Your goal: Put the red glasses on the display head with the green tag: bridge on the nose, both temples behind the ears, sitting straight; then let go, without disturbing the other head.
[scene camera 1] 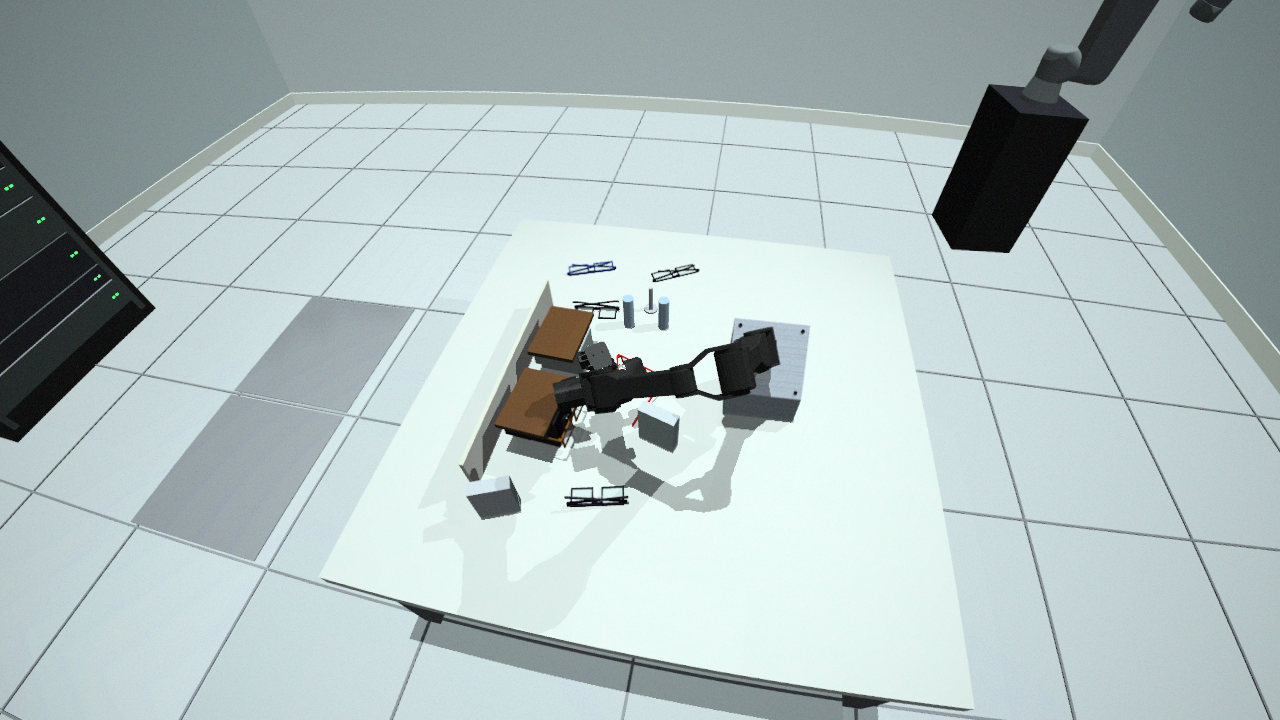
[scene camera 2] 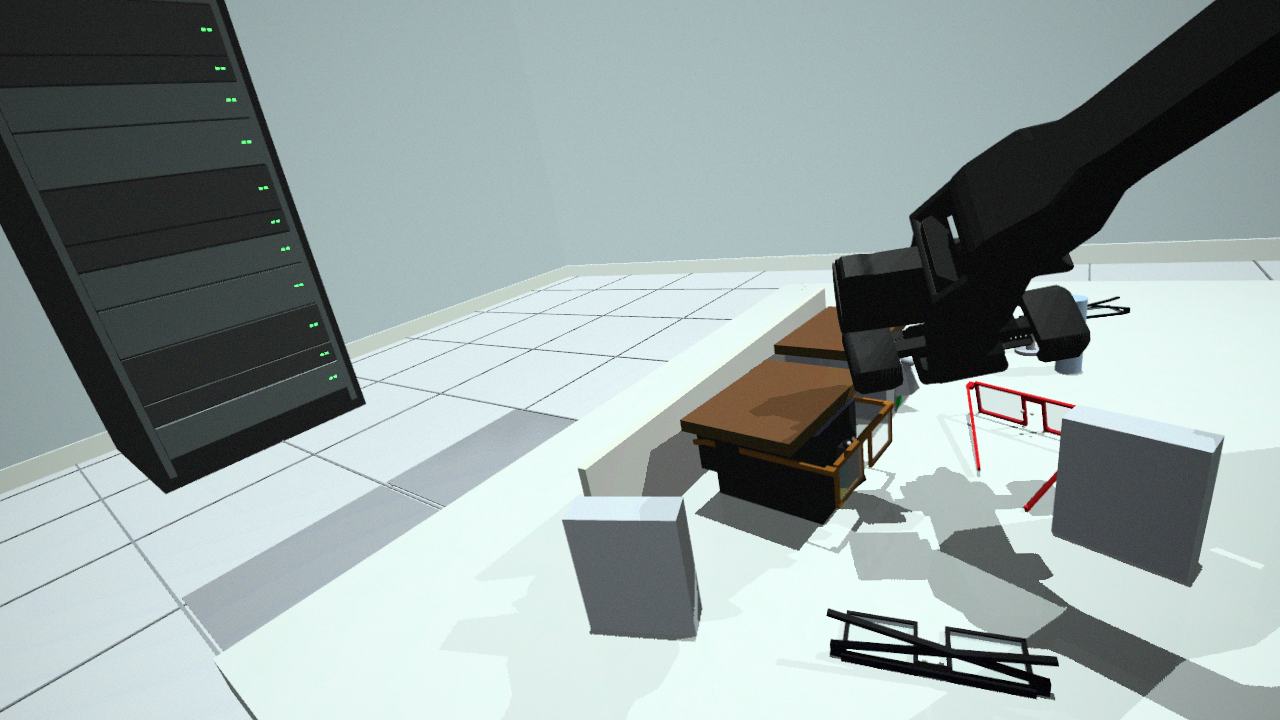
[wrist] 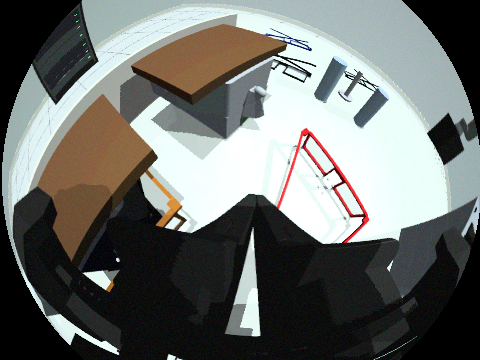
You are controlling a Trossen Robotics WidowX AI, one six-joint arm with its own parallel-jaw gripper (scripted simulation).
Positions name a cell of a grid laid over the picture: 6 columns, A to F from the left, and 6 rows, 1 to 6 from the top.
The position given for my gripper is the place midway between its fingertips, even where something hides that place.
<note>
My gripper (scene camera 2: E4) is shut and holds nothing. I also see a black head (scene camera 2: D4) and a grey head (scene camera 1: C3).
My gripper is seen too in scene camera 1 (scene camera 1: C4) and in the wrist view (wrist: D4). The black head shows as well in scene camera 1 (scene camera 1: C4) and in the wrist view (wrist: B3). The grey head shows as well in the wrist view (wrist: C2).
</note>
